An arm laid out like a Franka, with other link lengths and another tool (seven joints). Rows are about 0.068 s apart.
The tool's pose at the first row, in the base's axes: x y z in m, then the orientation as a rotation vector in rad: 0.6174 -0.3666 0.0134 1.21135 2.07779 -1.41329
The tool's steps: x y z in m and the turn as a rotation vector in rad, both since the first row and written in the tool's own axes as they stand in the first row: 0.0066 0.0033 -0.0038 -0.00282 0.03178 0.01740; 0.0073 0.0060 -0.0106 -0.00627 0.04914 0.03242; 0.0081 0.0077 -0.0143 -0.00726 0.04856 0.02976; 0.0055 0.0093 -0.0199 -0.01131 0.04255 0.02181; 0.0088 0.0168 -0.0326 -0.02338 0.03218 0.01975; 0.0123 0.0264 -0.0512 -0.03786 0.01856 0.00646; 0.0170 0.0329 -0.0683 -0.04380 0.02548 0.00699; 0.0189 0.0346 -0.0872 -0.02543 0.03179 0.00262; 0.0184 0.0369 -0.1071 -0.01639 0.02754 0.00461; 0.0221 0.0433 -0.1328 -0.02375 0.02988 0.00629; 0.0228 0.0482 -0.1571 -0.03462 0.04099 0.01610
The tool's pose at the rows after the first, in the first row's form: 0.6169 -0.3598 0.0086 1.25562 2.08448 -1.39170; 0.6198 -0.3531 0.0096 1.28376 2.08376 -1.37489; 0.6214 -0.3493 0.0097 1.28052 2.08626 -1.37509; 0.6251 -0.3453 0.0130 1.26631 2.09144 -1.37582; 0.6314 -0.3316 0.0120 1.24982 2.09202 -1.36570; 0.6402 -0.3123 0.0122 1.21960 2.10147 -1.35867; 0.6456 -0.2942 0.0128 1.22421 2.10818 -1.34890; 0.6491 -0.2765 0.0188 1.23376 2.10810 -1.37088; 0.6546 -0.2588 0.0266 1.23508 2.09943 -1.38240; 0.6620 -0.2336 0.0317 1.23582 2.10279 -1.37196; 0.6696 -0.2112 0.0391 1.25050 2.10610 -1.35068
